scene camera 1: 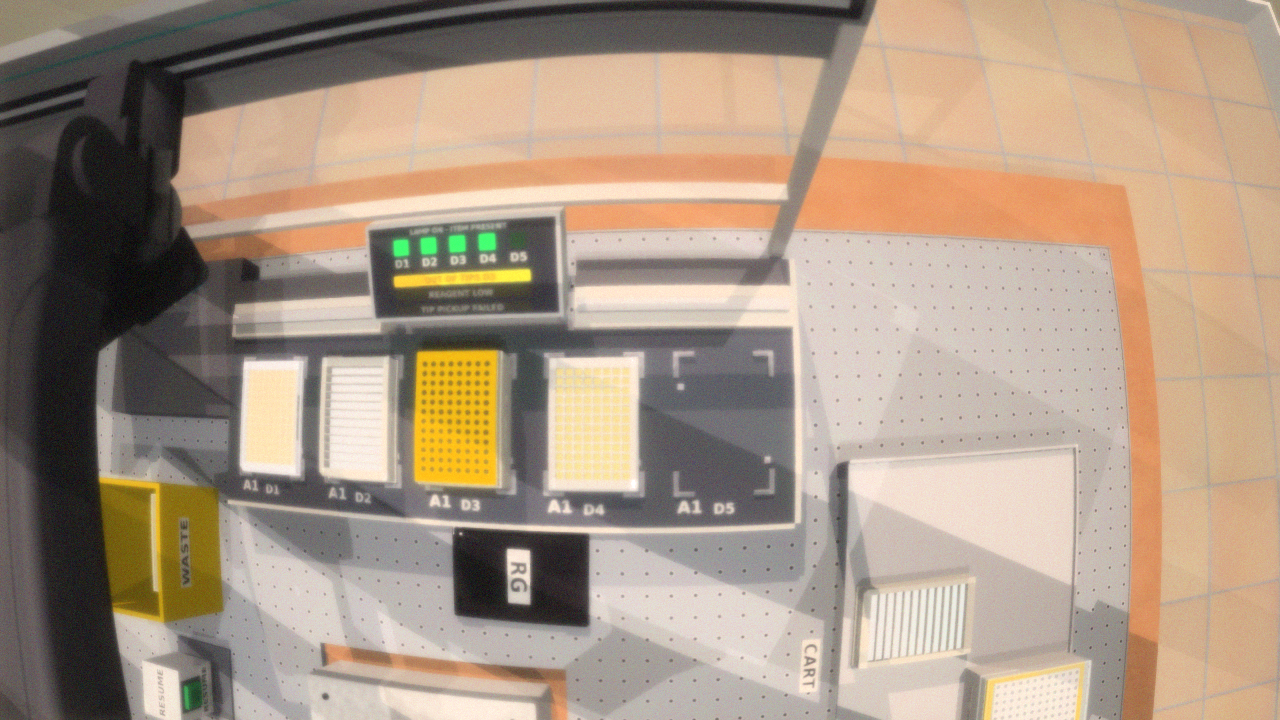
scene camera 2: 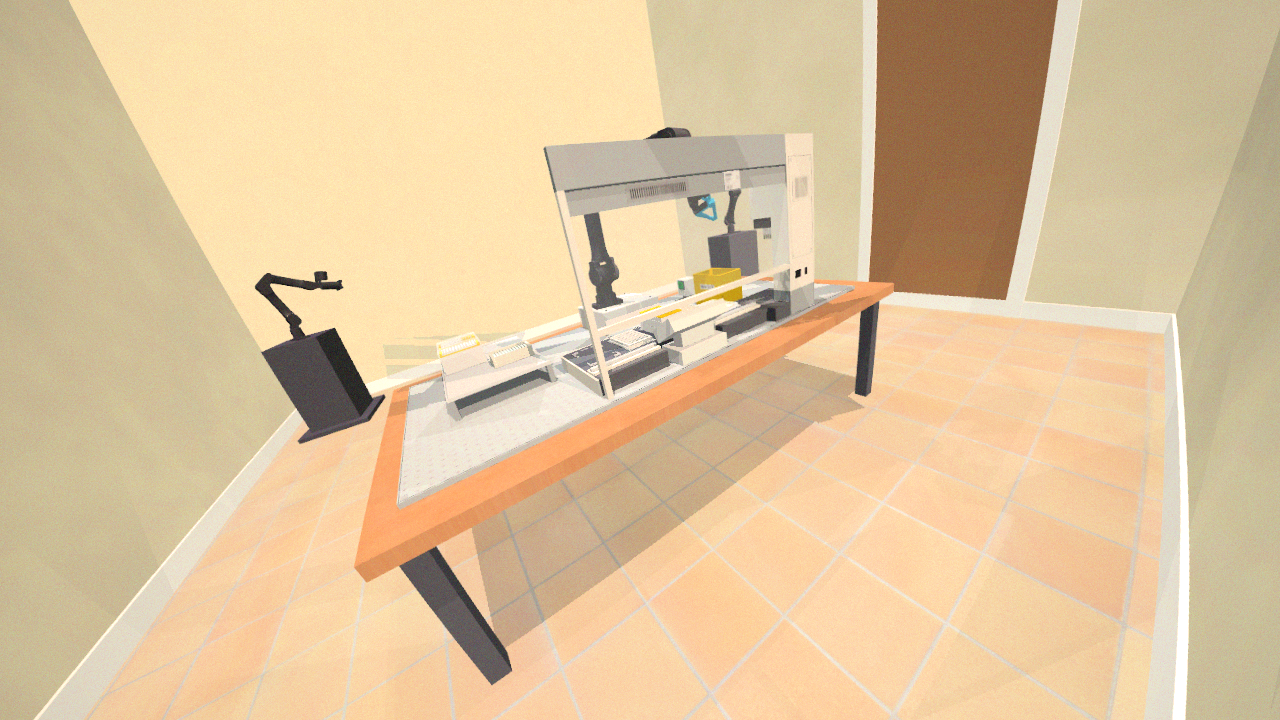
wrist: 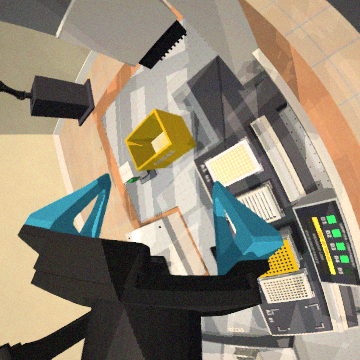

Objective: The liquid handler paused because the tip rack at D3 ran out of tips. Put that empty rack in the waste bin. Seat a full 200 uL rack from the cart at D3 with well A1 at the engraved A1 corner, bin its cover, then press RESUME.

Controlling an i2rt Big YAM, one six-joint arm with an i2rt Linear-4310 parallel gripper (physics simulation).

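Places are measured from the arm's base along level axes (x back, y right, z up), in millimetres.
Pixels of known places: gripper, fingertip midpoint: [scene camera 1: 112,320] [scene camera 2: 712,210] [wrist: 161,181]; arm's base at its link origin: [wrist: 161,269].
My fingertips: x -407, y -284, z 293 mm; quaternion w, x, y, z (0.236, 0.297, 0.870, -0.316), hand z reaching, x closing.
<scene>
For each thing: its top centre in the pictures, then the offset to it from my fingertips. "spot": a spot on its surface instead.
- yellow rack with dark empty holes, top centre: [scene camera 1: 454,417] [wrist: 267,260] [scene camera 2: 659,311] dz -269, dx +5, dy +238 mm
- yellow waste bin at its top centre: [scene camera 1: 125,548] [wrist: 144,141] [scene camera 2: 715,271] dz -241, dx +233, dy -156 mm
- green RESUME button at its top centre: [scene camera 1: 183,696] [wrist: 129,179] dz -281, dx +403, dy -81 mm
- yellow-edged box with a dotted white top, top centre: [scene camera 1: 1038,708] [scene camera 2: 458,345] dz -245, dx +237, dy +858 mm
- cart at its top centre: [scene camera 1: 965,659] [scene camera 2: 488,359] dz -310, dx +194, dy +784 mm
- D1 at its top centre: [scene camera 1: 267,416] [wrist: 230,165] [scene camera 2: 716,303] dz -315, dx +41, dy -7 mm
- D2 at its top centre: [scene camera 1: 352,417] [wrist: 249,210] [scene camera 2: 690,309] dz -298, dx +23, dy +116 mm
- D4 at its top centre: [scene camera 1: 592,423] [scene camera 2: 630,337] [wrist: 284,289] dz -315, dx -13, dy +361 mm
- status panel at a spot on its surface: [scene camera 1: 467,268] [wrist: 329,250] spot: dz -262, dx -134, dy +227 mm
- striped rack at its top centre: [scene camera 1: 919,623] [scene camera 2: 509,348] dz -284, dx +150, dy +709 mm
- frame post at its top centre: [scene camera 1: 853,15] dz +90, dx -226, dy +518 mm
- black RG block at its top centre: [scene camera 1: 517,577] dz -362, dx +155, dy +301 mm
My gripper [wrist: 161,181] [scene camera 2: 705,208] has blue fingers spread wide open with nothing between them. It hangs high above the bench. The yellow rack with dark empty holes [scene camera 1: 456,419] [wrist: 283,260] sits at D3, lower right of my fingers in the wrist view. The yellow waste bin [scene camera 1: 192,550] [wrist: 184,134] [scene camera 2: 718,284] stands left of the deck. The green RESUME button [scene camera 1: 190,694] [wrist: 132,180] is beside the bin. A yellow-edged box with a dotted white top [scene camera 1: 1033,698] [scene camera 2: 458,343] is on the cart [scene camera 1: 966,510]; its label is not readable.
Labware stands at D1 [scene camera 1: 272,417], D2 [scene camera 1: 357,419] and D4 [scene camera 1: 593,422]; D5 shows corner marks. The status panel [scene camera 1: 467,268] [wrist: 327,242] stands behind the deck. A striped rack [scene camera 1: 914,622] is on the cart. The frame post [scene camera 1: 810,147] and top beam are obstacles. A black RG block [scene camera 1: 554,577] lies before D3.
</scene>
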